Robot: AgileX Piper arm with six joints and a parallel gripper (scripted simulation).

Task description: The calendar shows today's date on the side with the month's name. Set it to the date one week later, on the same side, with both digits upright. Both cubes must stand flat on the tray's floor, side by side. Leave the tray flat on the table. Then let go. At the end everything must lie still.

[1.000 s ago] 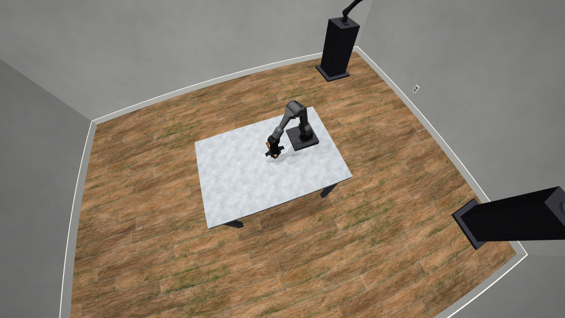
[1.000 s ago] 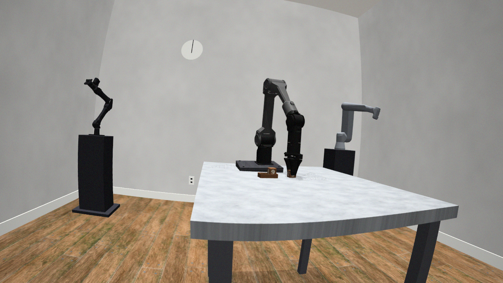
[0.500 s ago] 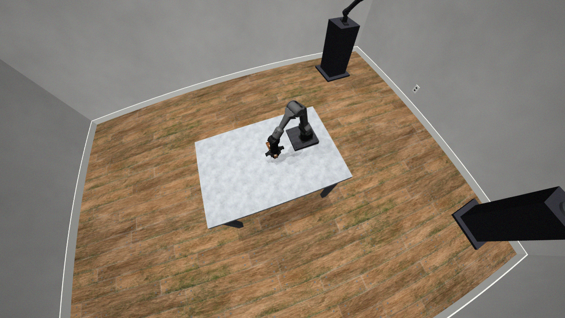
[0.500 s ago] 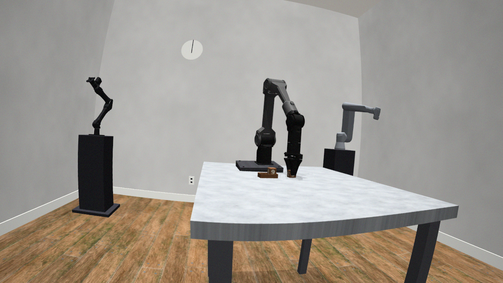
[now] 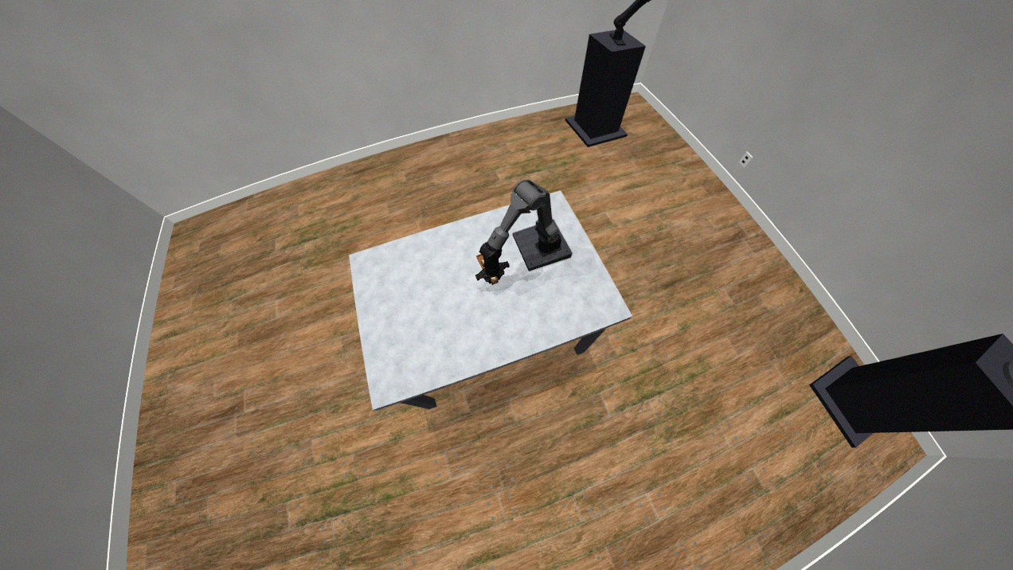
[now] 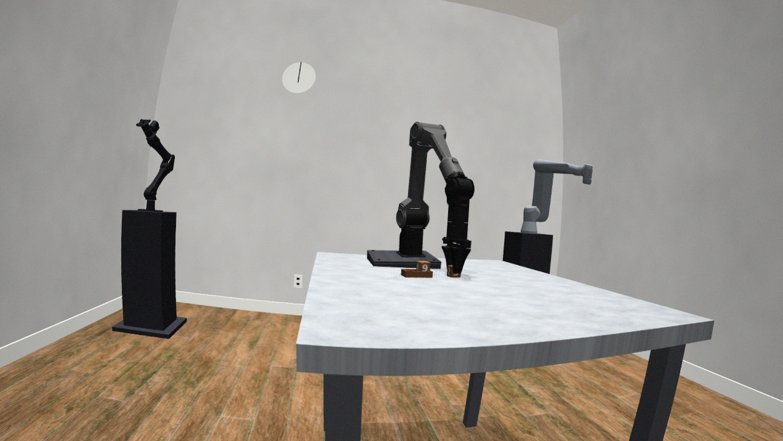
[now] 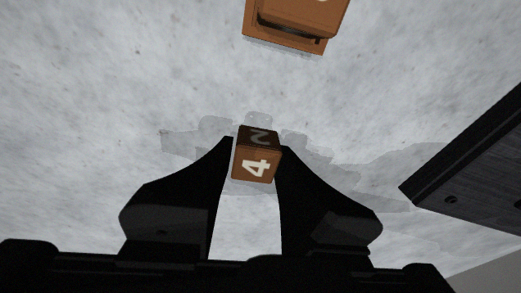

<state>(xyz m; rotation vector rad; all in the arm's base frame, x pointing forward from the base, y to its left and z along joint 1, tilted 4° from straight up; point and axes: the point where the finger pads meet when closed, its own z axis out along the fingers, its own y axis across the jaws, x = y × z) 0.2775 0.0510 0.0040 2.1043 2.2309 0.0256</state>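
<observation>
Now: hand right at the brown cube. Also, from my hand: tray: 11 cm to the right, 1 cm below.
</observation>
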